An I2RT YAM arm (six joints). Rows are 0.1 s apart.
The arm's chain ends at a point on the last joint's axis. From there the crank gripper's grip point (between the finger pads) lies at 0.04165 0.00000 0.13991 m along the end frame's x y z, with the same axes.
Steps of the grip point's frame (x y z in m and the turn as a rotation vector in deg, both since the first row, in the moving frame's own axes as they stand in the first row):
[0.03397, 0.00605, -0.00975, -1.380, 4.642, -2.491]
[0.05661, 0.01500, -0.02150, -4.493, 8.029, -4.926]
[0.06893, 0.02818, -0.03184, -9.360, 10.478, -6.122]
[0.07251, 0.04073, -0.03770, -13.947, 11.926, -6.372]
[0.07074, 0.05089, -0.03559, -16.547, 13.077, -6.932]
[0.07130, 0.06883, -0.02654, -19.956, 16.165, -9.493]
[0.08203, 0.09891, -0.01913, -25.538, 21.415, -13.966]
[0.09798, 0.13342, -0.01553, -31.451, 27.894, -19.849]
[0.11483, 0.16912, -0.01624, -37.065, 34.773, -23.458]
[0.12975, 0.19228, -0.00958, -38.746, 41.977, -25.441]
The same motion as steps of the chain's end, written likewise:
[0.02275, 0.00478, -0.00590, -1.380, 4.642, -2.491]
[0.03720, 0.00872, -0.01404, -4.493, 8.029, -4.926]
[0.04336, 0.01197, -0.02049, -9.360, 10.478, -6.122]
[0.04322, 0.01451, -0.02265, -13.947, 11.926, -6.372]
[0.03856, 0.01966, -0.01768, -16.547, 13.077, -6.932]
[0.03154, 0.03379, -0.00262, -19.956, 16.165, -9.493]
[0.02979, 0.05962, 0.01613, -25.538, 21.415, -13.966]
[0.03154, 0.09410, 0.03448, -31.451, 27.894, -19.849]
[0.03600, 0.13039, 0.05091, -37.065, 34.773, -23.458]
[0.04124, 0.16032, 0.07248, -38.746, 41.977, -25.441]

